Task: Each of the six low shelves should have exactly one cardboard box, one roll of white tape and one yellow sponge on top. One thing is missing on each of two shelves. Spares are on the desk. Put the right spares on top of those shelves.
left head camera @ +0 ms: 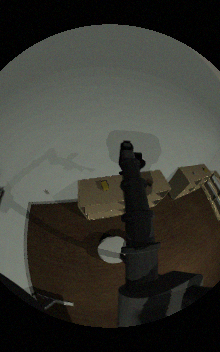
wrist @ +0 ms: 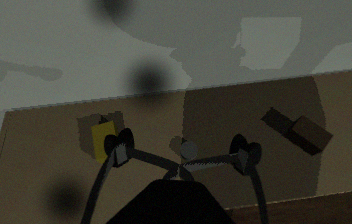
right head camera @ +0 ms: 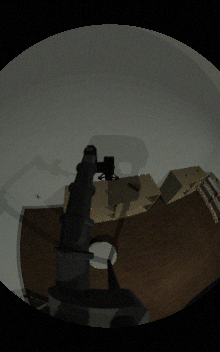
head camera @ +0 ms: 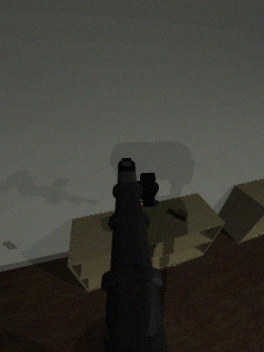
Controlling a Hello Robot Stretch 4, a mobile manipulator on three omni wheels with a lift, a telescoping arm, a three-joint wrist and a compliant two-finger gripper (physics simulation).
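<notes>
A low shelf (head camera: 90,232) (left head camera: 90,200) (right head camera: 148,192) (wrist: 45,150) stands against the wall. On its top lie a yellow sponge (left head camera: 104,185) (wrist: 103,141) at the left, a small pale round thing, likely the white tape roll (wrist: 188,150), near the middle, and a brown cardboard box (head camera: 176,214) (right head camera: 133,186) (wrist: 311,135) at the right. My gripper (wrist: 181,143) (right head camera: 108,177) is open above this shelf, with the tape roll showing between its fingertips in the wrist view. The left fingertip overlaps the sponge's edge in that view. How high the fingers hang is unclear. The desk does not show.
A second low shelf (head camera: 250,212) (left head camera: 186,181) (right head camera: 181,184) stands close at the right, with tiny items on top. Part of another shelf shows at the far right. A white round object (left head camera: 110,250) (right head camera: 103,255) stands on the brown floor before the first shelf, partly behind my arm.
</notes>
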